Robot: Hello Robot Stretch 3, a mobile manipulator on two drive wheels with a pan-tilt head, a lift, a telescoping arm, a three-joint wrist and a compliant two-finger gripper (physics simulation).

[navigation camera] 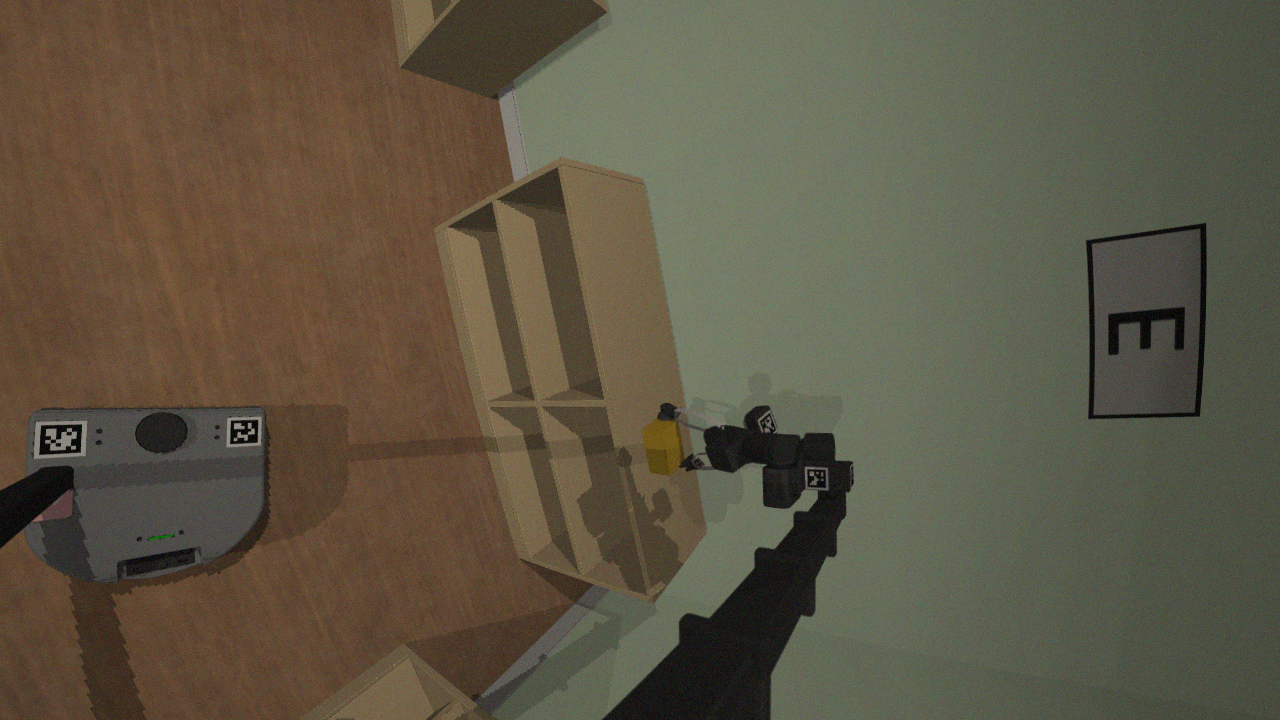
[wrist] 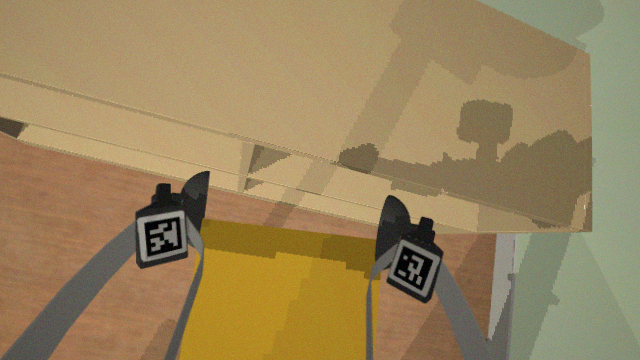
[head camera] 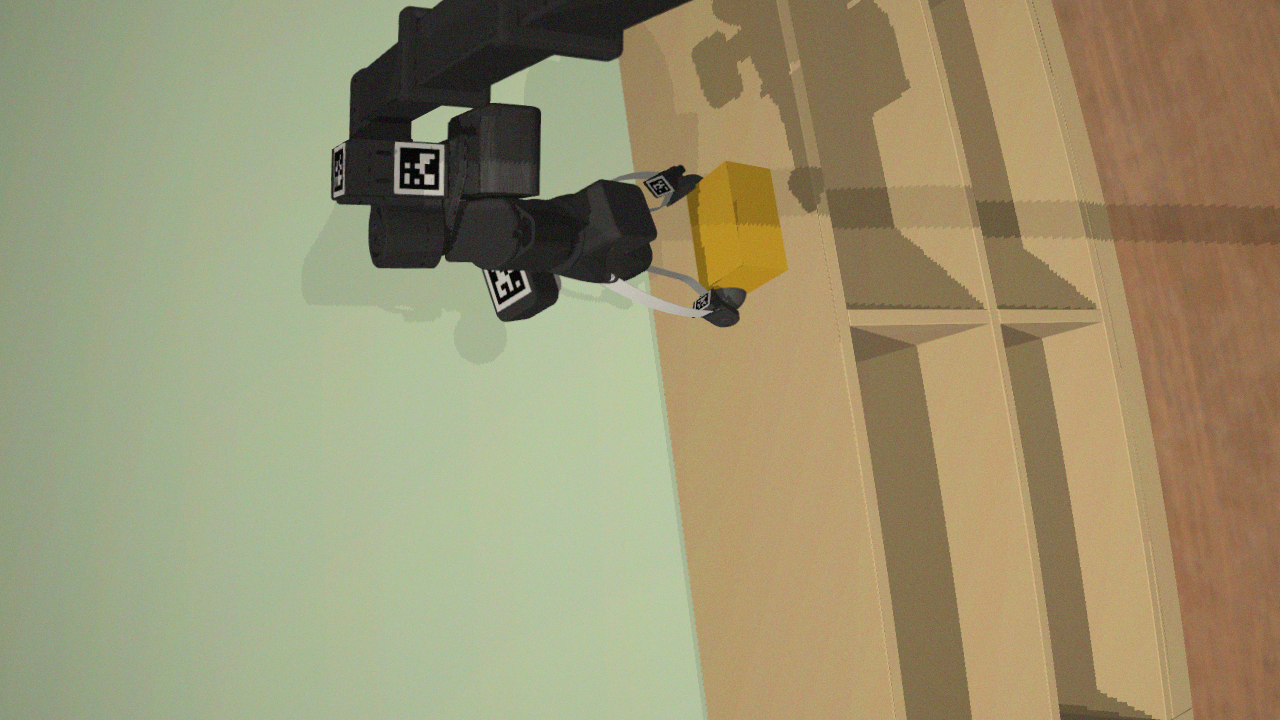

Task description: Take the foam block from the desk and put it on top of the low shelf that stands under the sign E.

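Pixels of known places: gripper, between the fingertips: (head camera: pixel 712 244); robot's base, origin of its link: (navigation camera: pixel 163 430).
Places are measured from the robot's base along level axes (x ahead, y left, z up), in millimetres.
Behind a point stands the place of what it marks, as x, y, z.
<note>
The yellow foam block (head camera: pixel 744 214) {-45, -633, 853} (navigation camera: pixel 660 447) {-33, -628, 854} (wrist: pixel 285 310) is between the two fingertips of my gripper (head camera: pixel 707 243) {-23, -703, 834} (navigation camera: pixel 677 437) {-23, -703, 834} (wrist: pixel 299 207) {-23, -703, 834}, which is shut on it. The low shelf (head camera: pixel 760 492) {264, -910, 610} (navigation camera: pixel 622 268) {408, -849, 611} (wrist: pixel 225 65) is pale wood with open compartments and stands against the green wall. In the head and navigation views the block appears in front of its top board. Shadows of the arm and gripper fall on that board, apart from the block, so the block is held up in the air; its exact height is unclear. The sign E (navigation camera: pixel 1146 322) {173, -1175, 1752} hangs on the wall above this shelf. The desk does not show.
In the navigation view, a second wooden shelf (navigation camera: pixel 510 40) {1211, -652, 318} stands at the top and part of another wooden unit (navigation camera: pixel 375 694) {-733, -398, 79} shows at the bottom. My grey base (navigation camera: pixel 179 501) {-128, -27, 160} is on the wooden floor (navigation camera: pixel 223 223) {483, -73, 0} at the left. The telescoping arm (navigation camera: pixel 733 617) {-85, -250, 1144} reaches in from below.
</note>
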